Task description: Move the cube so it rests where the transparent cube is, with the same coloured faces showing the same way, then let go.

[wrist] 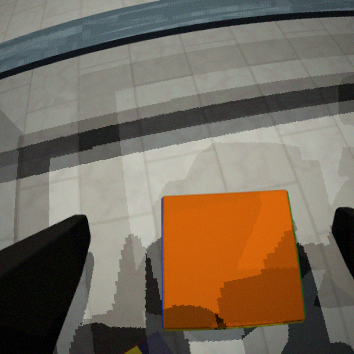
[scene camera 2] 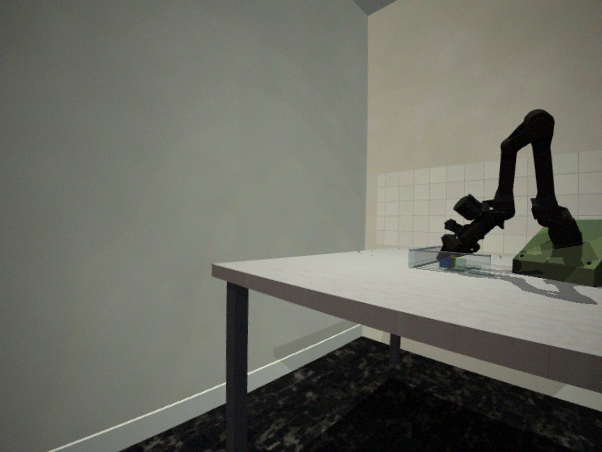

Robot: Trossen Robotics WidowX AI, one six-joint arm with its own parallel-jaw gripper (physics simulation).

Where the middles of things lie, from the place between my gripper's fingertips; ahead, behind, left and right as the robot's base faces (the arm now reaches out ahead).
My hand is 10 mm past the solid cube (wrist: 229, 259) and 10 mm above it.
